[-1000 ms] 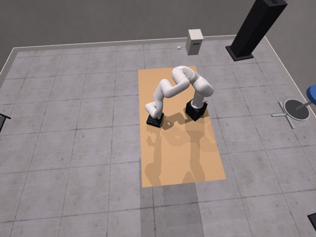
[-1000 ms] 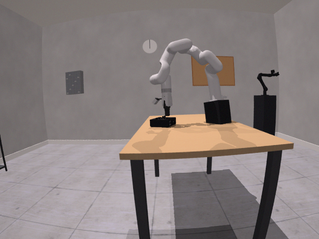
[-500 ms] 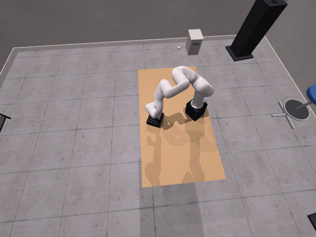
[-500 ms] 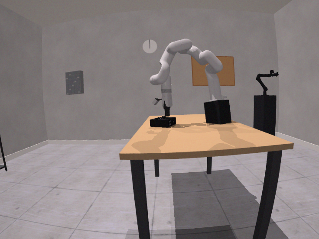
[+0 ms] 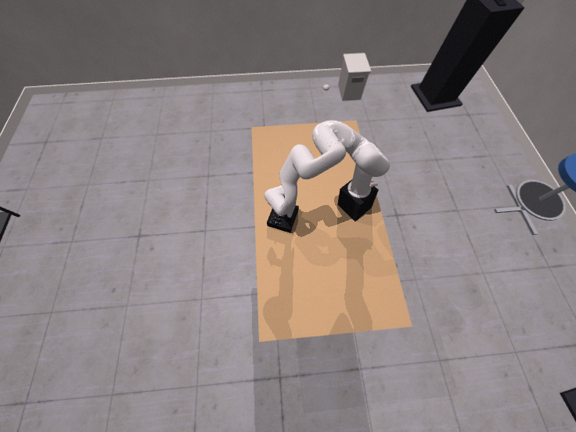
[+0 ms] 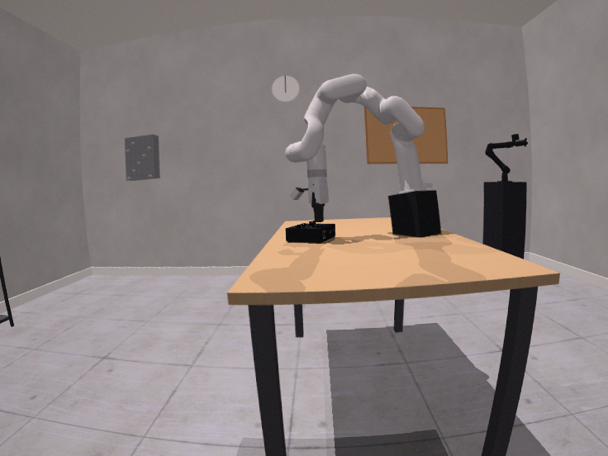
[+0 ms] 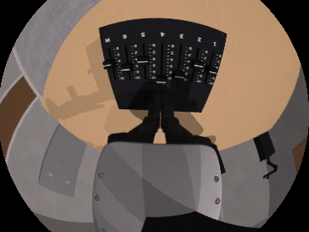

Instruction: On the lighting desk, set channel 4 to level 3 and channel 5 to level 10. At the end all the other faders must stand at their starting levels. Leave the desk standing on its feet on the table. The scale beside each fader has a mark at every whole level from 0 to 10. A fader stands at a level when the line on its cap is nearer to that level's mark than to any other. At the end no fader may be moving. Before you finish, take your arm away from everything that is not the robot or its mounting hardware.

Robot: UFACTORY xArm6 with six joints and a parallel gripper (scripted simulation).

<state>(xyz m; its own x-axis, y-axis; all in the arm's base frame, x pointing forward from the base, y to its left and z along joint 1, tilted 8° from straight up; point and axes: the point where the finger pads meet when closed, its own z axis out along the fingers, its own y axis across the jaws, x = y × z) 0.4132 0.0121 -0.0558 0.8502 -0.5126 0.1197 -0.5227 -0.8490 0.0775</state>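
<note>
Right now the fader cap is 3 cm below my hand, 2 cm ahead of it and 1 cm to the right of it.
</note>
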